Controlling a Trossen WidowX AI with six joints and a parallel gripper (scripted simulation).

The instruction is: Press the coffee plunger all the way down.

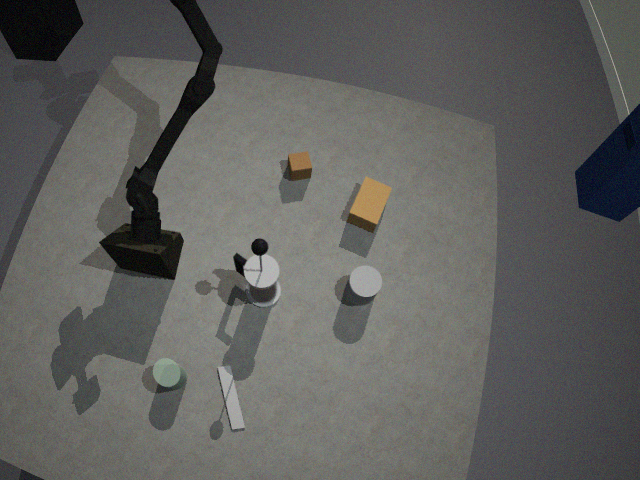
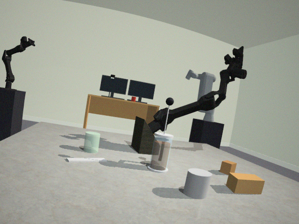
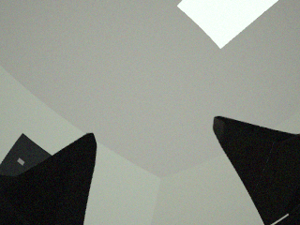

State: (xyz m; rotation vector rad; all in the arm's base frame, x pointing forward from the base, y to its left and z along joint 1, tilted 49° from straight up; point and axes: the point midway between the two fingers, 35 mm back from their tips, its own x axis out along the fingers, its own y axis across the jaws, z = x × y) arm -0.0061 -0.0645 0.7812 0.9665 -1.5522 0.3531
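My gripper tip is 570 mm to the left of the coffee press, 570 mm above it and 320 mm short of it. Also, from my gripper tip: flat white bar (840 mm to the right, 700 mm below, 320 mm ahead); then pale green cylinder (830 mm to the right, 660 mm below, 180 mm ahead); then orange cube (670 mm below, 350 mm ahead, 250 mm to the right).
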